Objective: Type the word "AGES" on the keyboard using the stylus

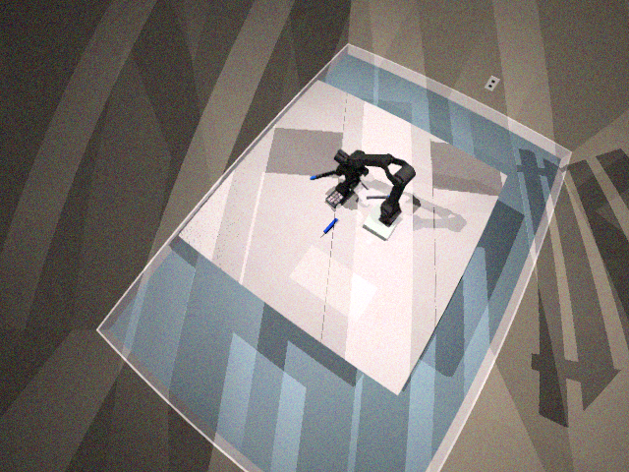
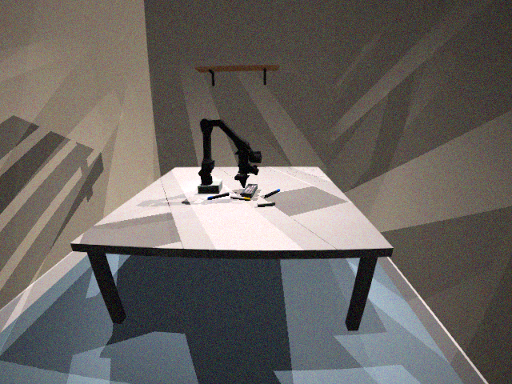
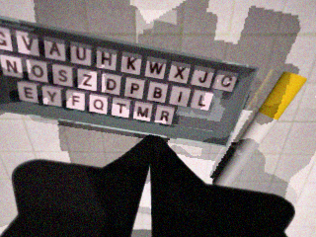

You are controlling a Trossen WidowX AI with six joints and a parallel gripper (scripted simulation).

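Right now my gripper tip is 4 cm past the stylus, 25 cm to the right of it and 3 cm above it.
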